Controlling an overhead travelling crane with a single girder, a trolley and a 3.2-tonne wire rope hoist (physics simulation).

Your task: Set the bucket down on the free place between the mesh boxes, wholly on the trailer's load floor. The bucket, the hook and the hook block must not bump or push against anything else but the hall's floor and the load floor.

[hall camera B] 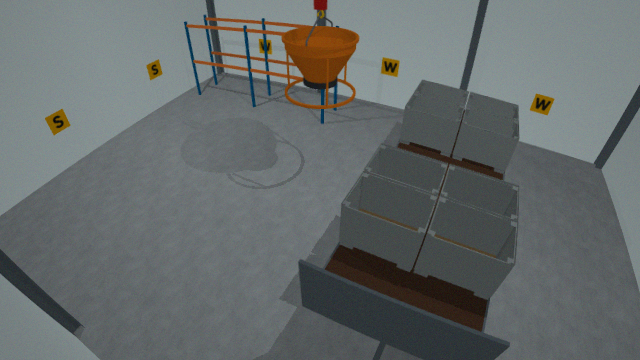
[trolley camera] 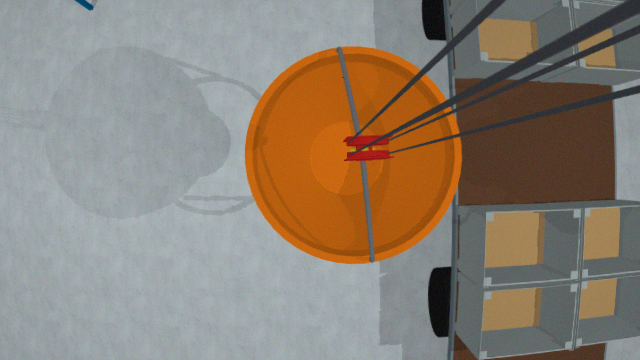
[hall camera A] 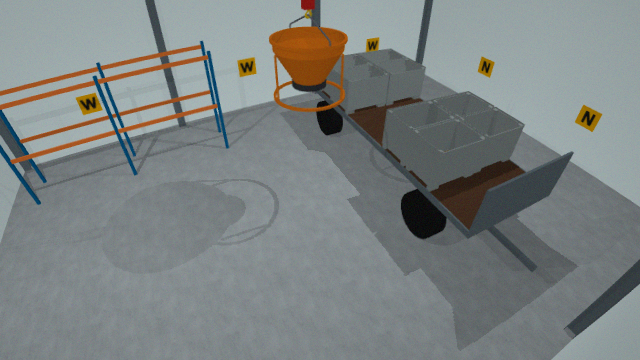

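Note:
The orange bucket (hall camera A: 308, 60) (hall camera B: 320, 55) (trolley camera: 295, 150) hangs upright, high over the hall floor beside the trailer. My hook (hall camera A: 308, 14) (hall camera B: 321, 14), under the red hook block (trolley camera: 369, 148), holds its bail. In the trolley camera view the bucket's right rim overlaps the trailer's near side edge. The brown load floor (hall camera A: 370, 125) (trolley camera: 535, 145) shows bare between the rear mesh boxes (hall camera A: 367, 90) (hall camera B: 435, 120) (trolley camera: 465, 60) and the front mesh boxes (hall camera A: 410, 145) (hall camera B: 377, 225) (trolley camera: 470, 250). In hall camera B the front boxes partly hide this gap.
A grey end board (hall camera A: 525, 190) (hall camera B: 395, 315) stands at the trailer's front end. Black wheels (hall camera A: 423, 214) (trolley camera: 440, 302) stand at its near side. A blue and orange rack (hall camera A: 114, 125) (hall camera B: 249, 65) stands by the W wall. The bucket's shadow (hall camera A: 170, 230) (trolley camera: 120, 135) lies on the floor.

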